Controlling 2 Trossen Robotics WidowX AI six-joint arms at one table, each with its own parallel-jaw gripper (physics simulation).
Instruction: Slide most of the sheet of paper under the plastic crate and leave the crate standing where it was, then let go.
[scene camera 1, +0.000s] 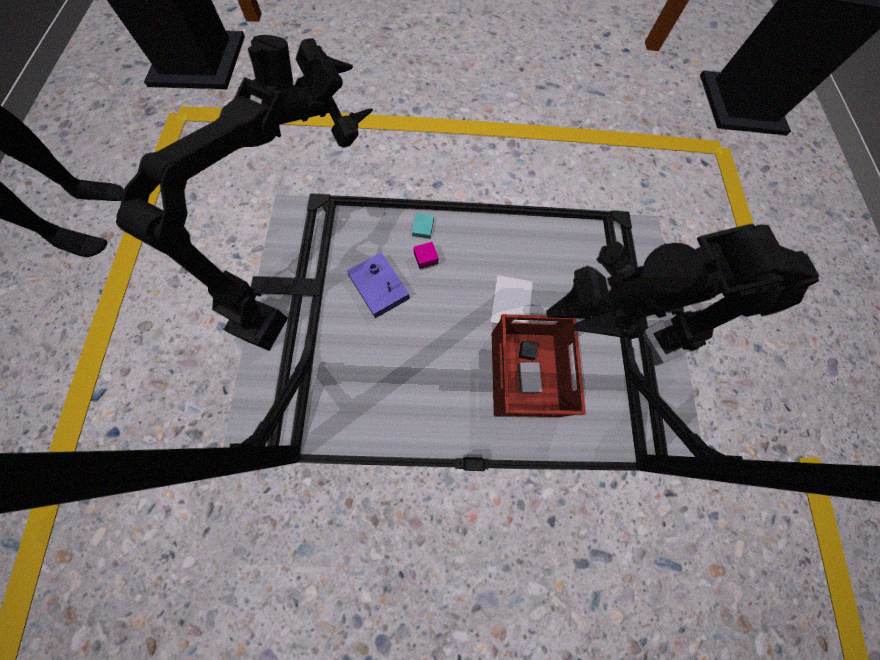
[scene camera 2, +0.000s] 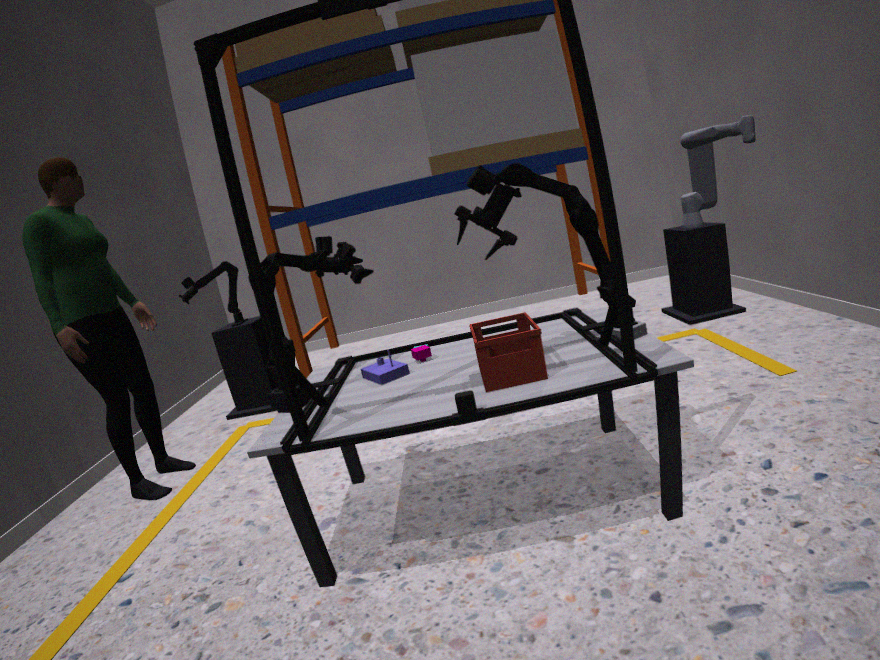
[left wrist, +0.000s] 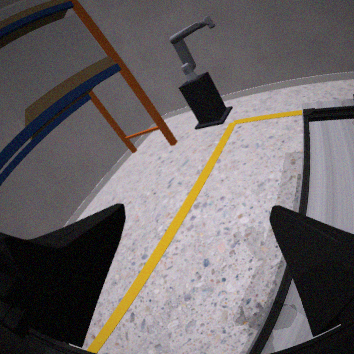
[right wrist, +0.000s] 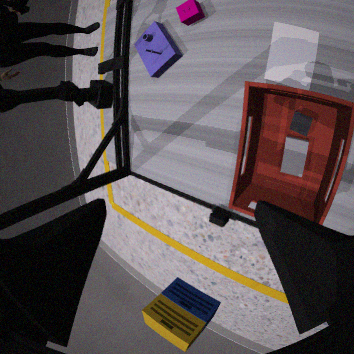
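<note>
A white sheet of paper (scene camera 1: 511, 291) (right wrist: 292, 50) lies flat on the table at the crate's far side. It reaches up to the crate; how far it runs underneath is hidden. It does not show in scene camera 2. The red plastic crate (scene camera 1: 498, 355) (scene camera 2: 511, 365) (right wrist: 300, 187) stands upright, with a dark block (scene camera 1: 528, 349) (right wrist: 301, 123) and a grey block (scene camera 1: 530, 377) (right wrist: 295, 156) inside. My right gripper (scene camera 1: 561, 318) (scene camera 2: 472, 250) (right wrist: 183, 208) is open and empty, high above the table. My left gripper (scene camera 1: 360, 88) (scene camera 2: 366, 266) (left wrist: 200, 213) is open and empty, far from crate and paper.
A purple board with pegs (scene camera 1: 378, 287) (scene camera 2: 384, 370) (right wrist: 157, 52) lies left of the crate. A magenta block (scene camera 1: 426, 254) (scene camera 2: 421, 352) (right wrist: 190, 12) and a teal block (scene camera 1: 422, 225) lie near it. A black frame edges the table, with posts rising at its sides.
</note>
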